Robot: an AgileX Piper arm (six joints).
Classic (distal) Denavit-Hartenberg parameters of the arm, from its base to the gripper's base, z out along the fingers. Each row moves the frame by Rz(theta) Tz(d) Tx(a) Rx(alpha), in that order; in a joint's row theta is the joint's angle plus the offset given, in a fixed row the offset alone. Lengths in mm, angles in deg.
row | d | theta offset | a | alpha
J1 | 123 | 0 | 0 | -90
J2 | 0 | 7.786 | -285.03 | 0
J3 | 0 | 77.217 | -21.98 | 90
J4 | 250.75 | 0 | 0 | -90
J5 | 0 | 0 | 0 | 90
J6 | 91 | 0 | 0 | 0
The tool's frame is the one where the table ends.
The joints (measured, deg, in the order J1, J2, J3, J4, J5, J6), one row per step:
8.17 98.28 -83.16 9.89 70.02 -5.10
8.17 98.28 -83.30 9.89 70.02 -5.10
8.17 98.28 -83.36 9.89 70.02 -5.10
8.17 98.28 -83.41 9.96 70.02 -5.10
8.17 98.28 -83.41 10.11 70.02 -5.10
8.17 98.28 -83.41 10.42 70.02 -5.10
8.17 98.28 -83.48 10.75 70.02 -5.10
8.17 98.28 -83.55 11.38 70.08 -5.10
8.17 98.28 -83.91 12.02 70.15 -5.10
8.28 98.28 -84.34 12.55 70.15 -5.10
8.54 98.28 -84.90 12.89 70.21 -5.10
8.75 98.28 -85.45 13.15 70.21 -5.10
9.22 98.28 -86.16 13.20 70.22 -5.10
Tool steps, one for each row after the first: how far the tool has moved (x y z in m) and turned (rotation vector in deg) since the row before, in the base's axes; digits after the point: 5 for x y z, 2 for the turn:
0.00027 0.00004 0.00065 0.02 -0.14 0.00
0.00011 0.00002 0.00028 0.01 -0.06 0.00
0.00008 0.00012 0.00025 0.08 -0.04 -0.01
-0.00002 0.00022 0.00004 0.15 0.02 -0.03
-0.00005 0.00045 0.00008 0.30 0.04 -0.05
0.00008 0.00050 0.00042 0.33 -0.02 -0.06
-0.00006 0.00093 0.00049 0.62 0.08 -0.10
0.00046 0.00102 0.00185 0.67 -0.20 -0.09
0.00057 0.00154 0.00218 0.58 -0.35 0.03
0.00053 0.00218 0.00272 0.41 -0.45 0.22
0.00065 0.00178 0.00268 0.34 -0.51 0.17
0.00056 0.00307 0.00337 0.16 -0.68 0.47

